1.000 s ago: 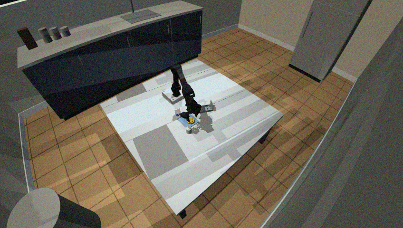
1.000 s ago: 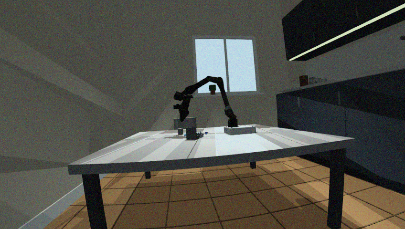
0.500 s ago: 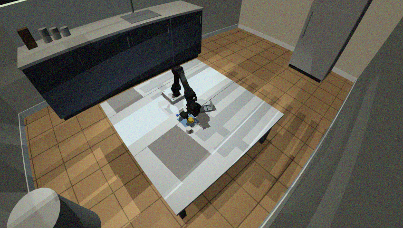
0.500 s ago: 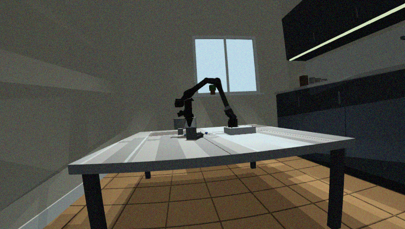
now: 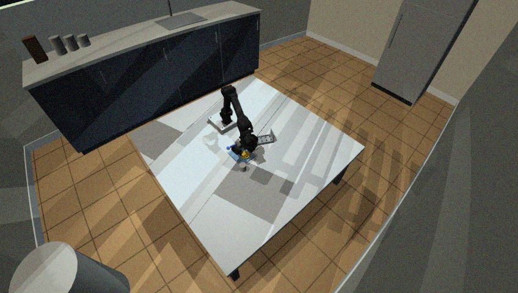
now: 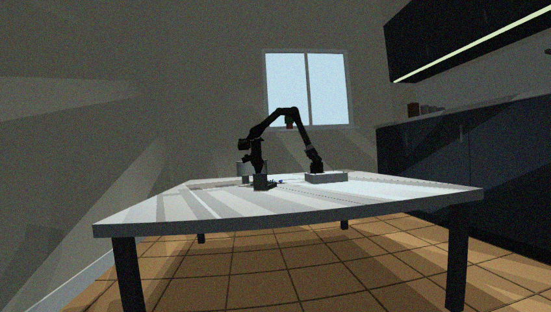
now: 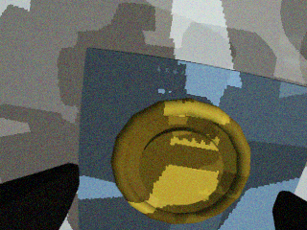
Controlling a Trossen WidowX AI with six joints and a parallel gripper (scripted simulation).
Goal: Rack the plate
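Now: the yellow plate 30 mm below my gripper tip. Round my gripper tip: grey dish rack: 200 mm to the left, 20 mm below; then blue mat: 40 mm below, 30 mm behind.
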